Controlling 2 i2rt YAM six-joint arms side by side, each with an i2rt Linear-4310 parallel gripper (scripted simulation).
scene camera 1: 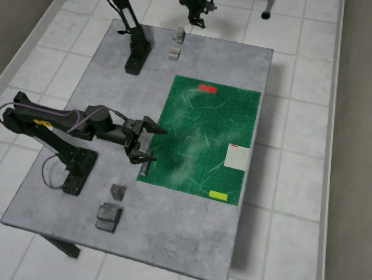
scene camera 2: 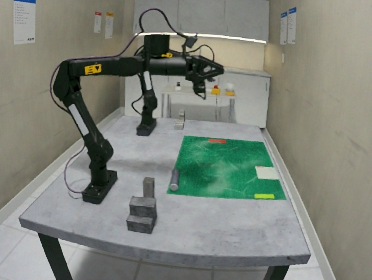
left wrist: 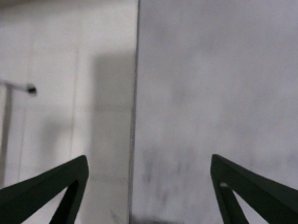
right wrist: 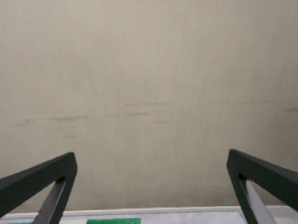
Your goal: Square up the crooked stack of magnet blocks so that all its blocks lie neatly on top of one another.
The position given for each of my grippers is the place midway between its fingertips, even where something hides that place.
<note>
I see my left gripper [left wrist: 148,163], my right gripper [scene camera 1: 162,146] and a green mat [scene camera 1: 210,126].
The green mat shows as well in scene camera 2 [scene camera 2: 209,167]. My right gripper is seen too in scene camera 2 [scene camera 2: 223,69] and in the right wrist view [right wrist: 150,158]. The left wrist view does not show the green mat: it is out of frame.
</note>
